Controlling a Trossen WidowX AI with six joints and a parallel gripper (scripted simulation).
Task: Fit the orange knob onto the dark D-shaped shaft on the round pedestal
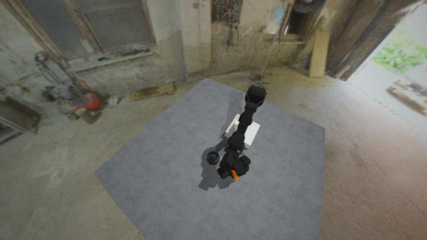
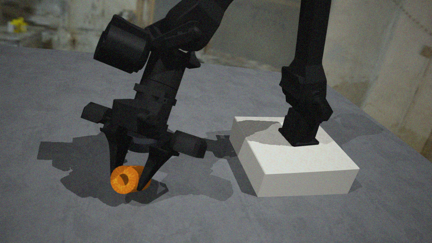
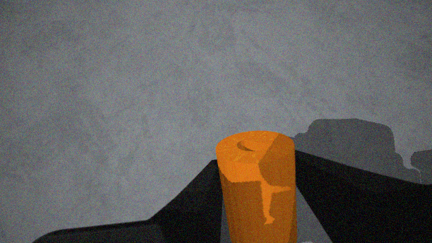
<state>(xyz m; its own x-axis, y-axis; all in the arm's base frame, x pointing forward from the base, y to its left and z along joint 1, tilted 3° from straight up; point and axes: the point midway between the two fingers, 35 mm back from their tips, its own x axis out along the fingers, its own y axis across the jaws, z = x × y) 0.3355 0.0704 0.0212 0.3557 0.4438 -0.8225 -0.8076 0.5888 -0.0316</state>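
My gripper tip is now 170 mm to the left of the short shaft and 40 mm past it. Round my gripper tip: orange knob (10 mm to the right, 10 mm behind).
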